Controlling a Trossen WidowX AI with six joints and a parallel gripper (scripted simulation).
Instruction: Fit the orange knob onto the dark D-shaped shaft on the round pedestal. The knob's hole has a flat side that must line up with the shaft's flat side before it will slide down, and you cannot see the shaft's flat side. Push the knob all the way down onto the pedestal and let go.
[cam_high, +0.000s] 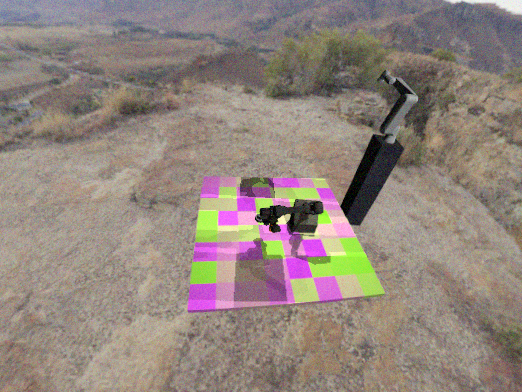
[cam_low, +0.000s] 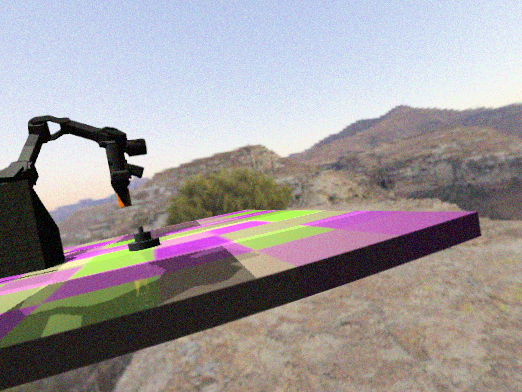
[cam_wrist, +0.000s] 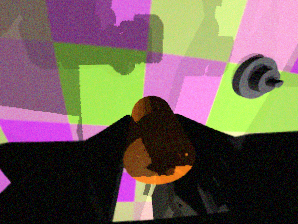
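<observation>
Right now my gripper tip is 8 cm short of the round dark pedestal, 22 cm to the left of it and 10 cm above it. From my gripper tip the other things lie so: orange knob (2 cm above).
</observation>
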